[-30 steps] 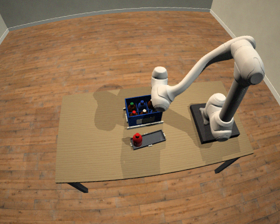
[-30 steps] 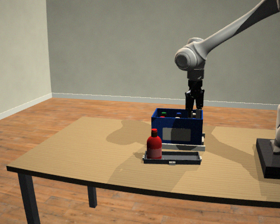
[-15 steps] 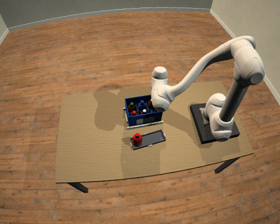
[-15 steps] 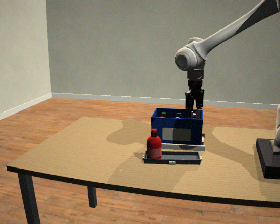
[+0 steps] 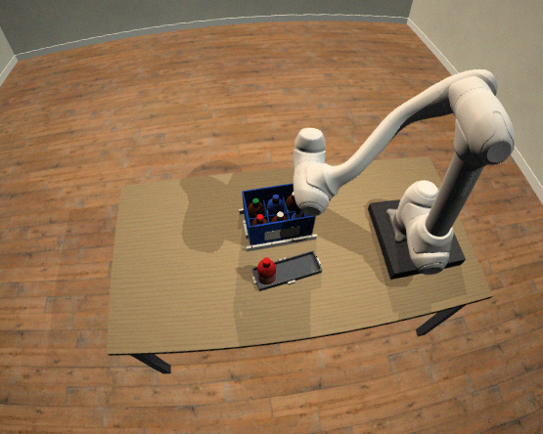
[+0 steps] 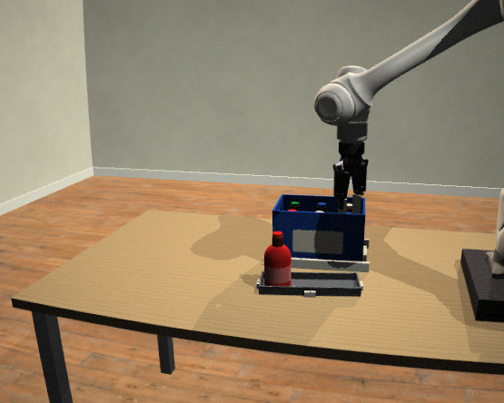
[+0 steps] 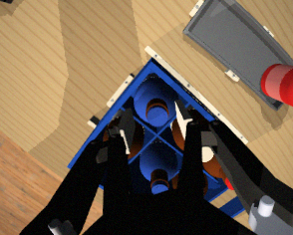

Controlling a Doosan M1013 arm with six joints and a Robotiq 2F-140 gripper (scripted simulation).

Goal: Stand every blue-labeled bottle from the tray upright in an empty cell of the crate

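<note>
Right now my hand is 100 mm above the blue crate, 90 mm short of it and 30 mm to the left of it. From my hand the other things lie so: dark tray: 200 mm to the left, 170 mm below, 70 mm ahead; red-labeled bottle: 220 mm to the left, 160 mm ahead, 100 mm below.
</note>
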